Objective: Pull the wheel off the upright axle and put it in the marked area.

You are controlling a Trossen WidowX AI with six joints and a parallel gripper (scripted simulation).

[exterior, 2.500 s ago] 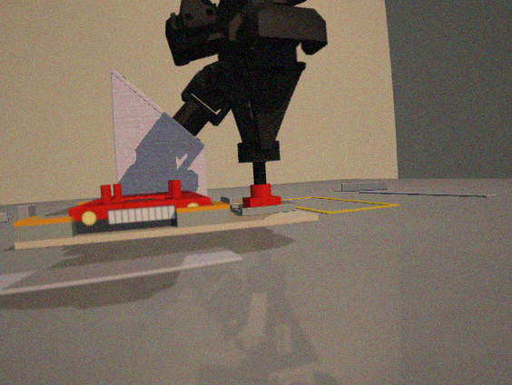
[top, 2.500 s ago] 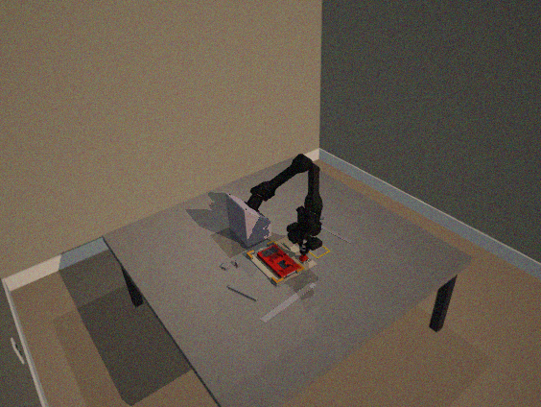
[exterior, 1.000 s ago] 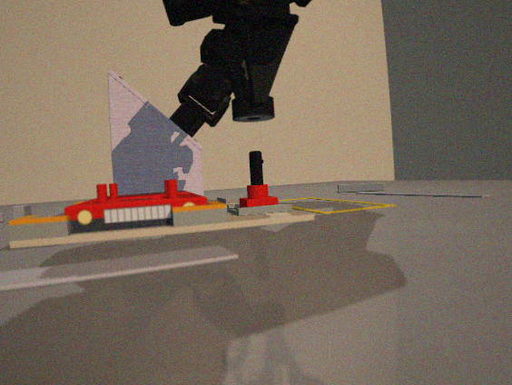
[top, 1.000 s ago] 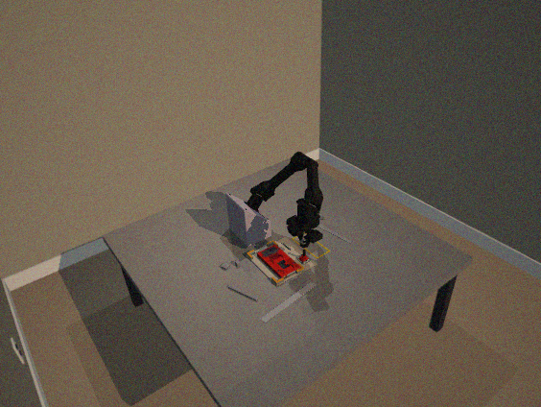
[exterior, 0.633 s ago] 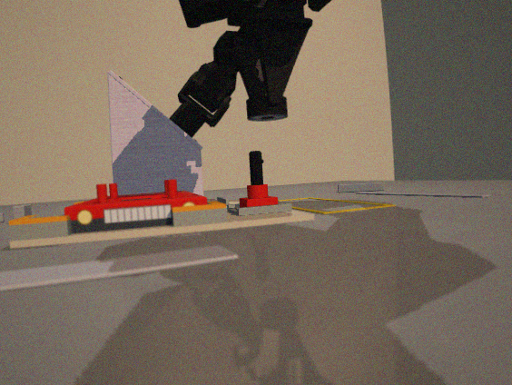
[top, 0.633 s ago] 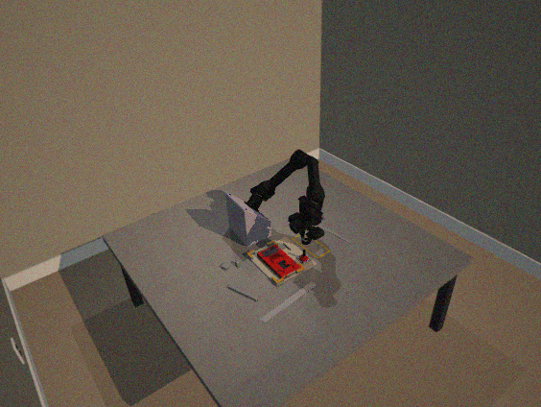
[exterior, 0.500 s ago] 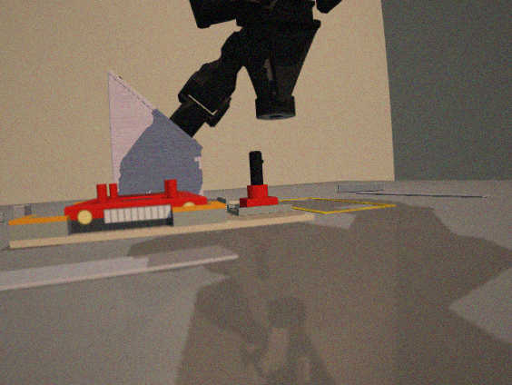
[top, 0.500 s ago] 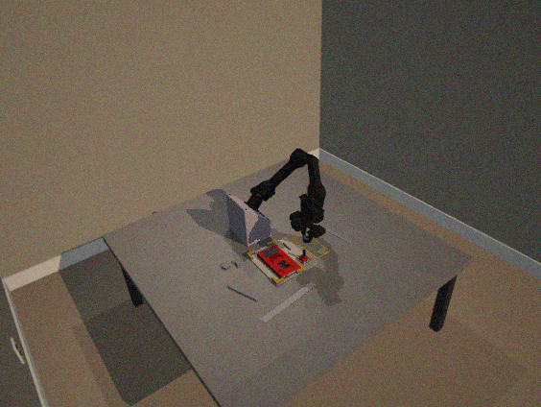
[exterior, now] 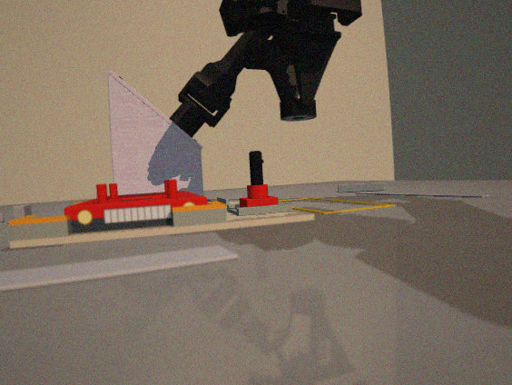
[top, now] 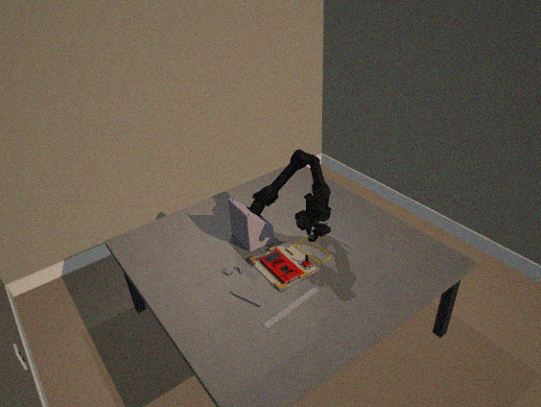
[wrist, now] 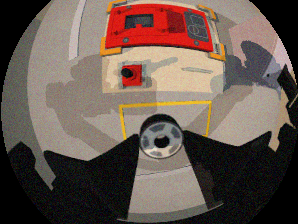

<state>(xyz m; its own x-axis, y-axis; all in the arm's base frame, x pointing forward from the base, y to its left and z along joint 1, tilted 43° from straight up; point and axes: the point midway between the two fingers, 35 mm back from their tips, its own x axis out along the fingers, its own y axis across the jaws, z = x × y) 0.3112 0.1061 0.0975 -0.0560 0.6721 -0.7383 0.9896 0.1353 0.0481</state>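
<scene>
My gripper tip is now 70 mm above the black upright axle, 60 mm to the left of it and 50 mm short of it. From my gripper tip the other things lie so: black wheel right at my gripper tip.
</scene>
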